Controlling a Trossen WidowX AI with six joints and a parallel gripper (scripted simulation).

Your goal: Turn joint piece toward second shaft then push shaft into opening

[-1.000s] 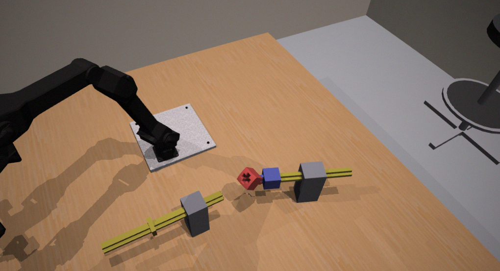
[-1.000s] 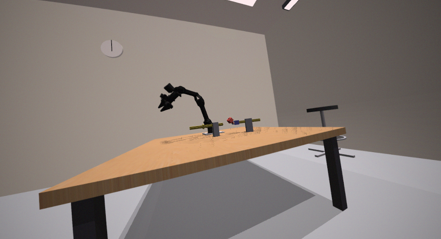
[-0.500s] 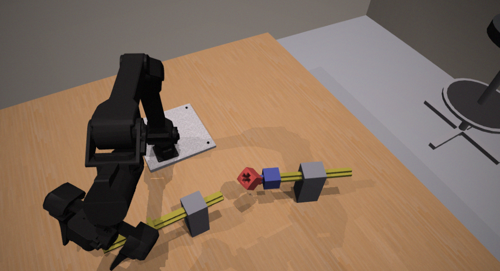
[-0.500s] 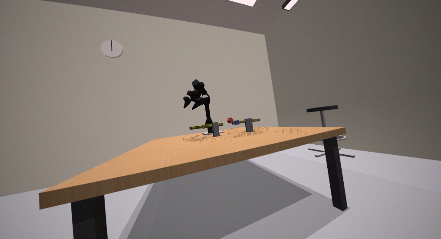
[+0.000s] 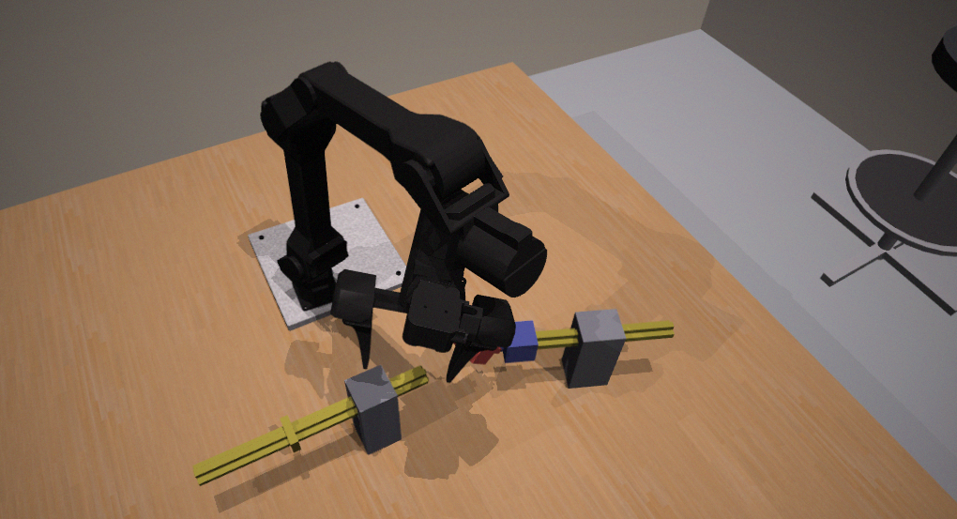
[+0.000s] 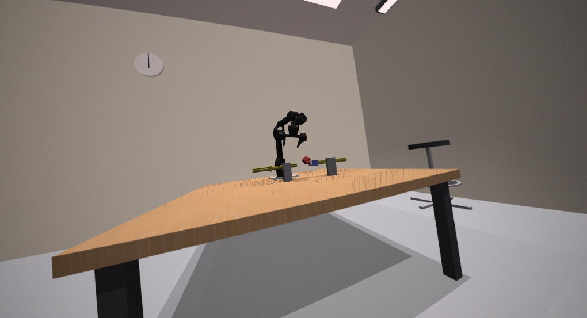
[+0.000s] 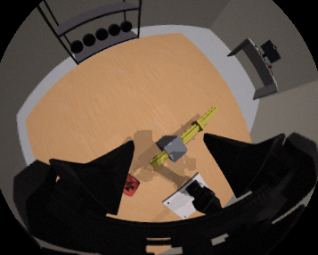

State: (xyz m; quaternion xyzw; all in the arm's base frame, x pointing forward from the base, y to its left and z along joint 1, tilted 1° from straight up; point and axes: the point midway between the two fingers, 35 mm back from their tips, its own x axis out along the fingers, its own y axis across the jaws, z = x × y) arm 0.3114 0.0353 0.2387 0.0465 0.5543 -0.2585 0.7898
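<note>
Right now my gripper tip is 13 cm to the right of the red joint piece, 10 cm above it and 6 cm past it.
</note>
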